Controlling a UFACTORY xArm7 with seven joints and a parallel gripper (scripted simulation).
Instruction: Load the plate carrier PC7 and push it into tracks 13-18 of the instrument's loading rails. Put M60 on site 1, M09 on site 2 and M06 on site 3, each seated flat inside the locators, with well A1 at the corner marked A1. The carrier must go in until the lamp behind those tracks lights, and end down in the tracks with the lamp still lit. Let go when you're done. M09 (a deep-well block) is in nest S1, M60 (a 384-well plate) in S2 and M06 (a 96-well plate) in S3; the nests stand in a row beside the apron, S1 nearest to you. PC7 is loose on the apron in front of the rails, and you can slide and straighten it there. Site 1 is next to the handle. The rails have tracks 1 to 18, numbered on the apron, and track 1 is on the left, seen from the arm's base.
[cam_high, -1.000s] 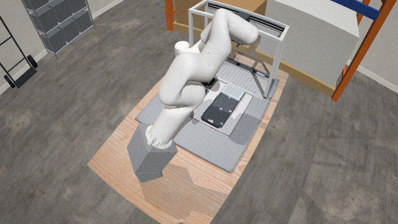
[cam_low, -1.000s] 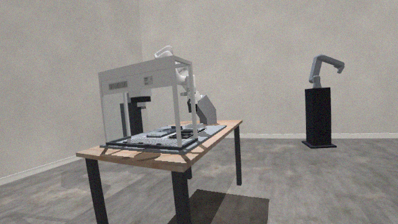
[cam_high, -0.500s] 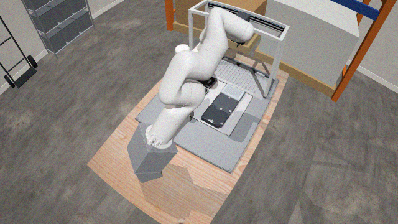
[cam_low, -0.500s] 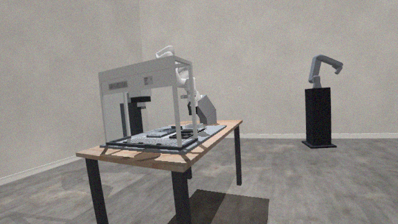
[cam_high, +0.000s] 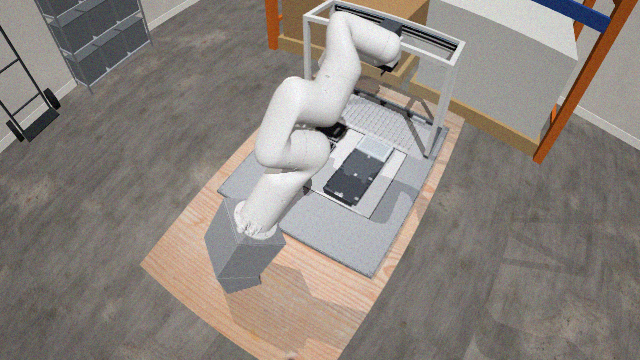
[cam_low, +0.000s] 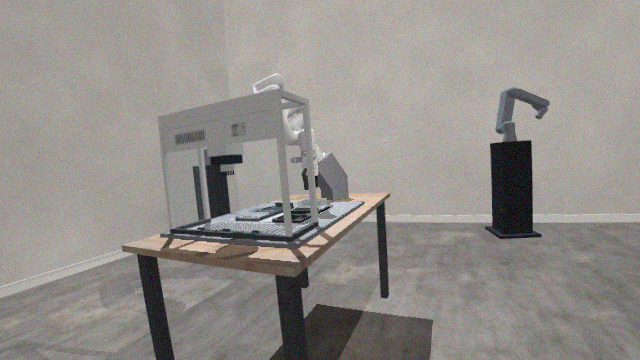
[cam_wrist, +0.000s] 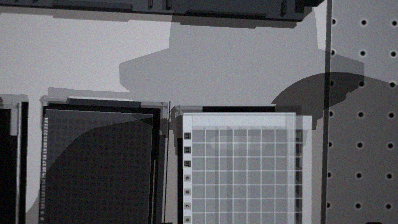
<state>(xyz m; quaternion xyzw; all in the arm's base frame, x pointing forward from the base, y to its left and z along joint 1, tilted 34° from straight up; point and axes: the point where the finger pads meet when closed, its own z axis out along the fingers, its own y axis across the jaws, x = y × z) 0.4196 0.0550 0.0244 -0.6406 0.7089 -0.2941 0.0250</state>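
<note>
My gripper is now 9 cm above the 96-well plate M06. From my hand the other things lie so: dark plate carrier PC7: 23 cm to the right, 10 cm below, 6 cm ahead; then white apron: 15 cm to the right, 12 cm below, 7 cm ahead; then deep-well block M09: 10 cm below, 10 cm ahead, 3 cm to the right.
</note>
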